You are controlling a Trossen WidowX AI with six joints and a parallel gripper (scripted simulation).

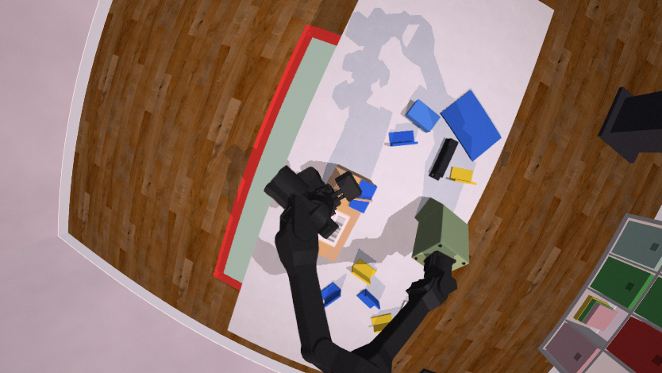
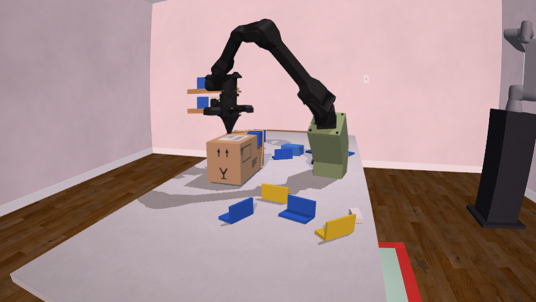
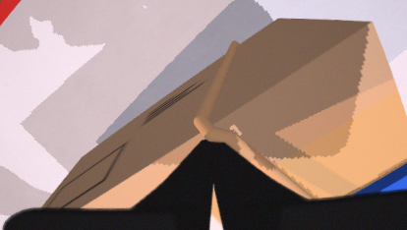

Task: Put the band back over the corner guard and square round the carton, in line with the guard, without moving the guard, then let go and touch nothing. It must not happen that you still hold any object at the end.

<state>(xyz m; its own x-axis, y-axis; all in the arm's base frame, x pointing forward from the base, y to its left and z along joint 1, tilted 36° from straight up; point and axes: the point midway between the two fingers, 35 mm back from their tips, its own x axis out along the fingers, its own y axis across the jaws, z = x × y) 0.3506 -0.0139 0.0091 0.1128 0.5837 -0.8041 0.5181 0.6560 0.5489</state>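
The brown carton is 5 cm behind my hand, 4 cm to the left of it and 10 cm below it. The rest, counted from my hand: black bar: 29 cm behind, 26 cm to the right, 16 cm below; blue board: 33 cm behind, 41 cm to the right, 17 cm below.
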